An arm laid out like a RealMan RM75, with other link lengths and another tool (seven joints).
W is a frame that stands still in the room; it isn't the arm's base.
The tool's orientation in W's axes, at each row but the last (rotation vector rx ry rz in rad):
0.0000 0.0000 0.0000
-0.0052 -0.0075 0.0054
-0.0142 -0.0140 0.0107
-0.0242 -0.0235 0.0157
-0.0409 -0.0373 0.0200
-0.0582 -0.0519 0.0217
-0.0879 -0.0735 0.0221
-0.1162 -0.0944 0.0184
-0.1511 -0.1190 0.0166
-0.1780 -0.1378 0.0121
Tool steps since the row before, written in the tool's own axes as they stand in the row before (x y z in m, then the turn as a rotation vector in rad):
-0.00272 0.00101 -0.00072 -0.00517 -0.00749 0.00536
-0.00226 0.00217 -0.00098 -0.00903 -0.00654 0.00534
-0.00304 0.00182 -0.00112 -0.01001 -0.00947 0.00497
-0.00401 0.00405 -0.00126 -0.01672 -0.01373 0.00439
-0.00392 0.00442 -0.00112 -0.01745 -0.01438 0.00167
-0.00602 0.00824 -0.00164 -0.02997 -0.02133 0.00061
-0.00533 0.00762 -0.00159 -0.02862 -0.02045 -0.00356
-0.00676 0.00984 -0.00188 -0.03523 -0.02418 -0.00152
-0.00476 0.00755 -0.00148 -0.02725 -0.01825 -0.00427
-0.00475 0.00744 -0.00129 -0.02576 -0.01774 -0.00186
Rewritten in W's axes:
-0.00272 0.00101 -0.00072 -0.00517 -0.00749 0.00536
-0.00226 0.00215 -0.00101 -0.00903 -0.00656 0.00531
-0.00304 0.00177 -0.00119 -0.00998 -0.00951 0.00496
-0.00404 0.00395 -0.00145 -0.01661 -0.01389 0.00433
-0.00396 0.00429 -0.00145 -0.01722 -0.01466 0.00162
-0.00609 0.00799 -0.00243 -0.02952 -0.02195 0.00033
-0.00534 0.00732 -0.00264 -0.02789 -0.02140 -0.00380
-0.00668 0.00940 -0.00364 -0.03461 -0.02503 -0.00196
-0.00461 0.00712 -0.00315 -0.02641 -0.01937 -0.00462
-0.00453 0.00698 -0.00322 -0.02526 -0.01841 -0.00216

